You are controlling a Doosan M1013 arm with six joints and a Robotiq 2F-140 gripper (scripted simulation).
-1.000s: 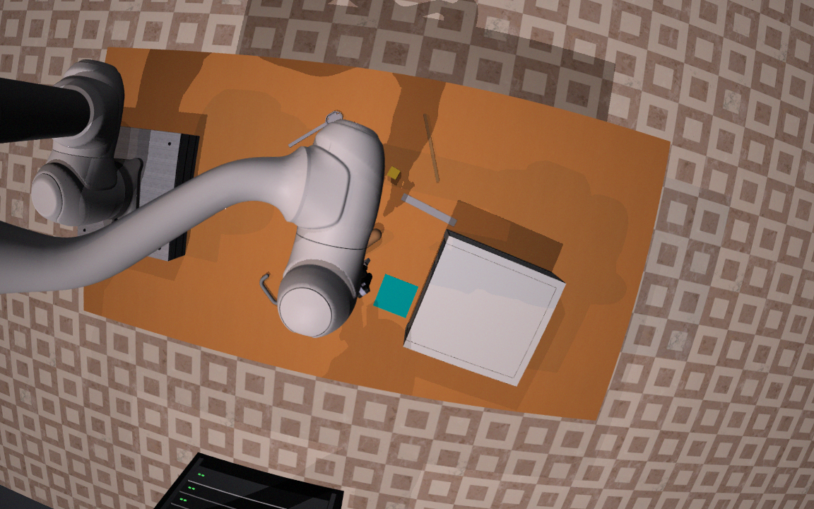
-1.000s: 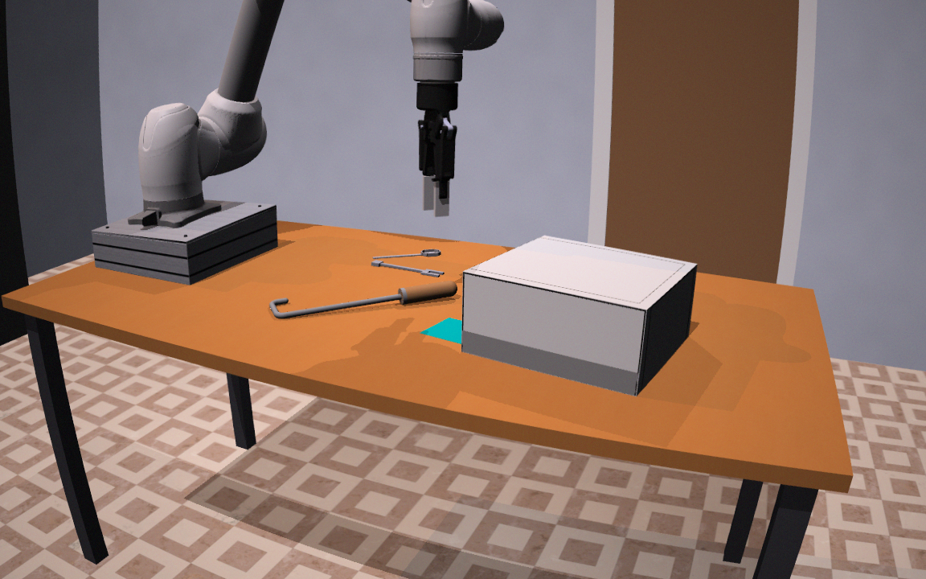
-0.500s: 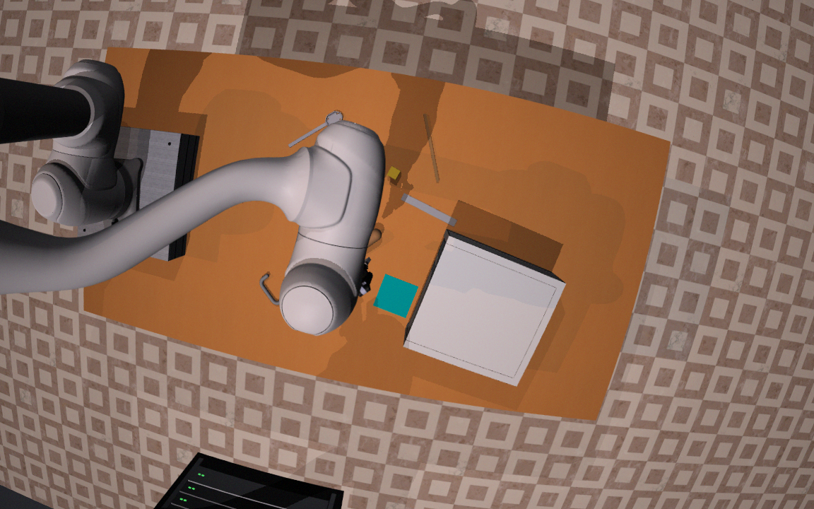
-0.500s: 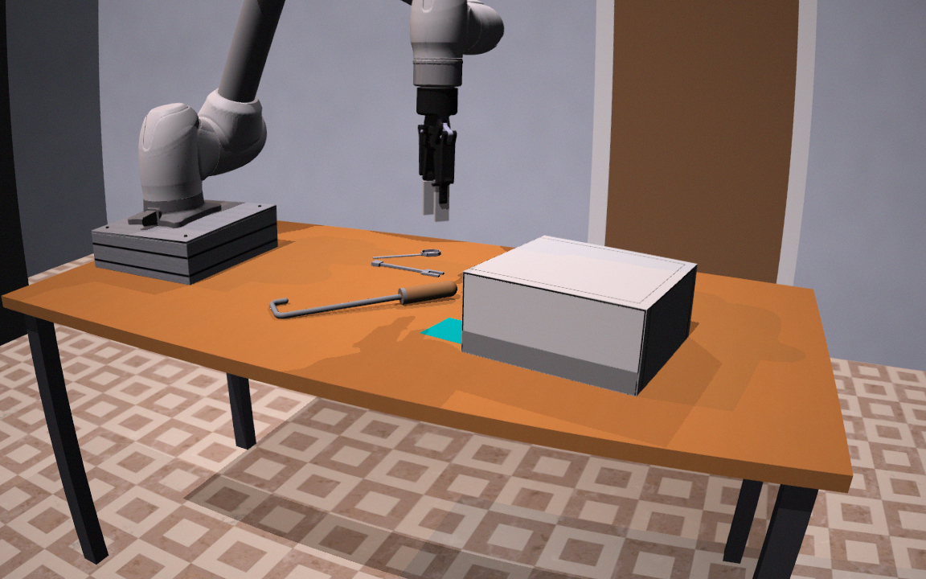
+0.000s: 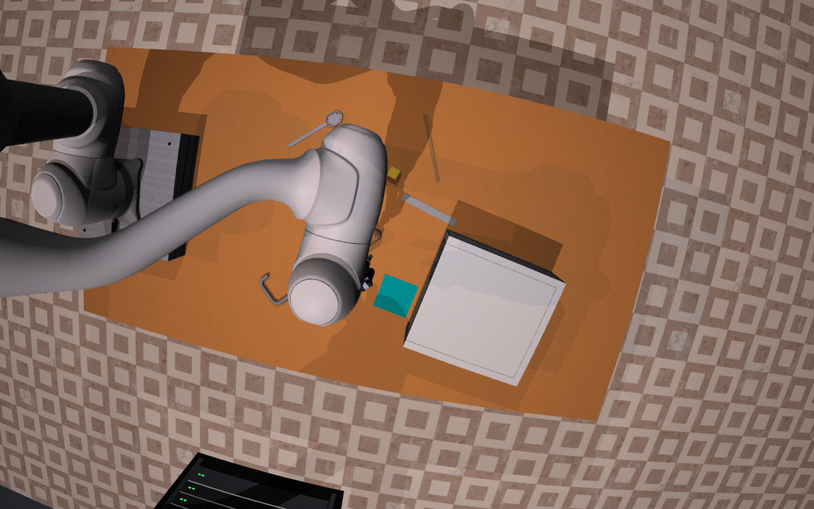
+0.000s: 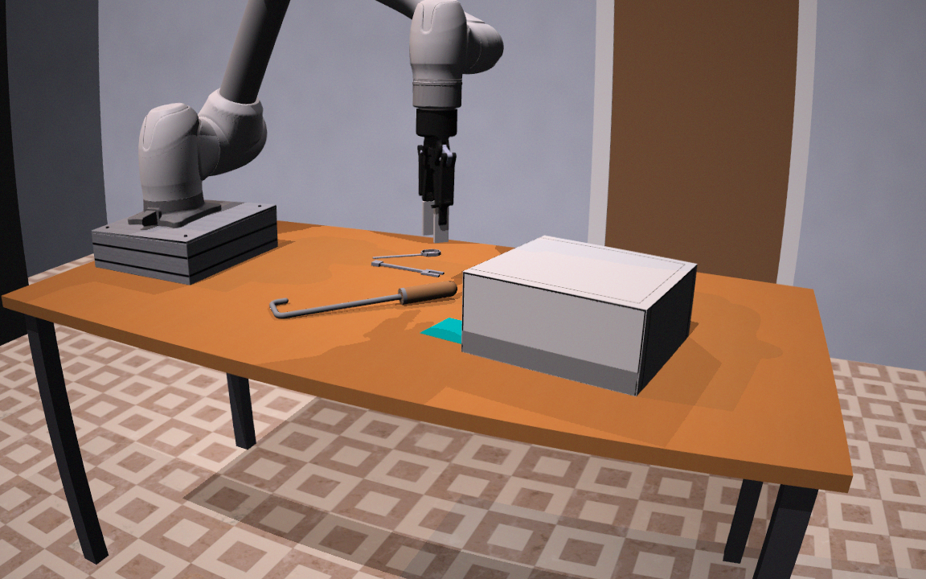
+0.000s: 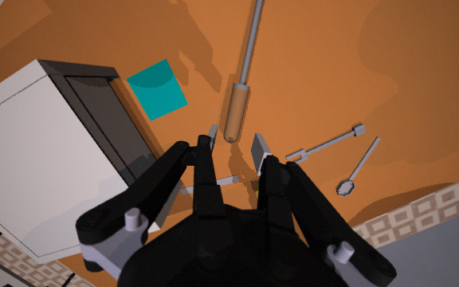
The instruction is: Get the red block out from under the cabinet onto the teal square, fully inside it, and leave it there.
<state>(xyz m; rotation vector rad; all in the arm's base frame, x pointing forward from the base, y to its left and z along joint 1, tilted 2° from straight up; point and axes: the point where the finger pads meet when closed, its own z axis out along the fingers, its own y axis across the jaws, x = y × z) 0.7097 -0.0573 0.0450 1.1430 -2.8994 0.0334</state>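
Now: the hook tool 130 mm behind my hand, 70 mm to the right of it and 140 mm below it. The rest, counted from my hand: flat grey bar (150 mm ahead, 100 mm to the left, 150 mm below); then yellow cube (50 mm ahead, 180 mm to the left, 140 mm below); then teal square (90 mm ahead, 130 mm to the right, 150 mm below).
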